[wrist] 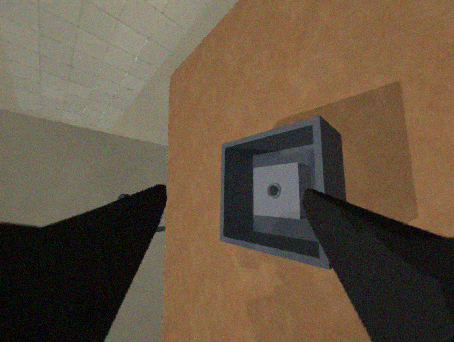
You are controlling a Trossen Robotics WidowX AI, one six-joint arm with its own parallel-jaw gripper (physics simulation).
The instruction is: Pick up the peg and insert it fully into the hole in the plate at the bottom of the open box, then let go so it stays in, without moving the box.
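Places are measured from the arm's base along level axes (x right, y ahead, z up), in centimetres.
Pixels of known places: gripper, fingertip midpoint: (235, 194).
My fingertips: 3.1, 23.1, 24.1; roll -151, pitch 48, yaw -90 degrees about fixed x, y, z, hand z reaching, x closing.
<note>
Behind a point stands the place of what it marks, as x, y, z.
The open box (331, 160) @[8.3, 23.6, 4.0] is dark blue-grey and stands on the table right of the view's middle, with its open side facing the camera. A light grey square plate (265, 207) @[1.2, 34.9, 3.6] lies at its bottom. The hole (274, 190) @[4.3, 34.0, 1.9] shows as a small dark round spot with a grey rim near the plate's middle. The peg does not show as a separate object in this view. My gripper (235, 194) @[3.1, 23.1, 24.1] is open, its two black fingers wide apart with no object visible between them. The right fingertip overlaps the box's right side in the view and hides part of it.
The orange-brown table (225, 75) @[38.9, 52.7, -2.2] bears the box, and a dark shadow falls on it to the box's right. The table's left edge runs down the view near the left finger. Beyond it are a grey surface and a pale tiled surface (90, 55) at the upper left.
</note>
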